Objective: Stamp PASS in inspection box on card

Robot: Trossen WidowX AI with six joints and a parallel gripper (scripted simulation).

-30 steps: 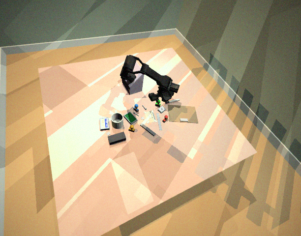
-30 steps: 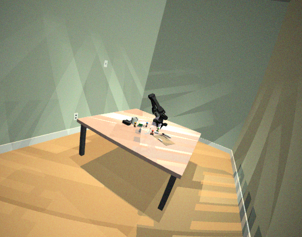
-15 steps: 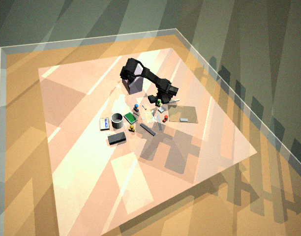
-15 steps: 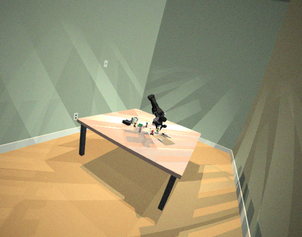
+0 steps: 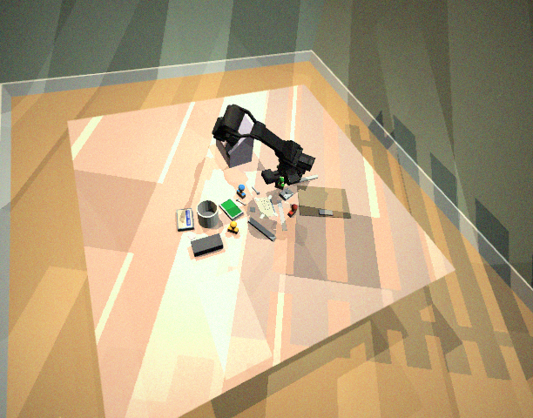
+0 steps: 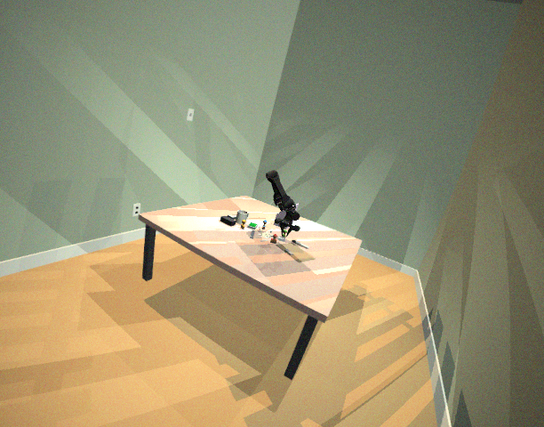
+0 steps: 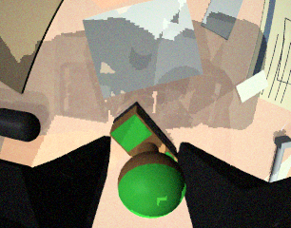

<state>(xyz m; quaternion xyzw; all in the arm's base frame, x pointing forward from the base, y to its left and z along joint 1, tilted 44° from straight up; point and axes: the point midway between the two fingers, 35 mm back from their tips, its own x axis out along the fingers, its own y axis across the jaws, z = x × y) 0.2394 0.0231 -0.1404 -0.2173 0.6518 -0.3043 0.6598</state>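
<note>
The green stamp lies right at my gripper tip. Also, from my gripper tip: marker: 11 cm to the left, 1 cm below, 1 cm ahead; grey square plate: 5 cm ahead; white card: 11 cm to the right, 6 cm ahead, 2 cm below.
</note>
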